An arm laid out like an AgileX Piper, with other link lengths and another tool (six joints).
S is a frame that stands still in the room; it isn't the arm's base.
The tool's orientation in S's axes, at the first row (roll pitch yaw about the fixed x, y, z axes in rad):
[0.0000, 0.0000, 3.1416]
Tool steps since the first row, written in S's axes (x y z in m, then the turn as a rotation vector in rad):
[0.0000, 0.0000, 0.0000, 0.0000, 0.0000, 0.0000]
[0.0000, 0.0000, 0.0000, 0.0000, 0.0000, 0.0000]
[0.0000, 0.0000, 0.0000, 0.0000, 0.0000, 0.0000]
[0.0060, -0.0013, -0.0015, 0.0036, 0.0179, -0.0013]
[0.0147, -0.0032, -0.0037, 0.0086, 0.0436, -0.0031]
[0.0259, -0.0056, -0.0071, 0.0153, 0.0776, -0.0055]
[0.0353, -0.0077, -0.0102, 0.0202, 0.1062, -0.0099]
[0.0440, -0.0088, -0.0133, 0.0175, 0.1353, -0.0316]
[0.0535, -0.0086, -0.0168, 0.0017, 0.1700, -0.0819]
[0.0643, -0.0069, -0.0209, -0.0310, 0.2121, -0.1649]
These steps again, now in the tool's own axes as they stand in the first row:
[0.0000, 0.0000, 0.0000, 0.0000, 0.0000, 0.0000]
[0.0000, 0.0000, 0.0000, 0.0000, 0.0000, 0.0000]
[0.0000, 0.0000, 0.0000, 0.0000, 0.0000, 0.0000]
[-0.0060, 0.0013, -0.0015, -0.0036, -0.0179, -0.0013]
[-0.0147, 0.0032, -0.0037, -0.0086, -0.0436, -0.0031]
[-0.0259, 0.0056, -0.0071, -0.0153, -0.0776, -0.0055]
[-0.0353, 0.0077, -0.0102, -0.0202, -0.1062, -0.0099]
[-0.0440, 0.0088, -0.0133, -0.0175, -0.1353, -0.0316]
[-0.0535, 0.0086, -0.0168, -0.0017, -0.1700, -0.0819]
[-0.0643, 0.0069, -0.0209, 0.0310, -0.2121, -0.1649]

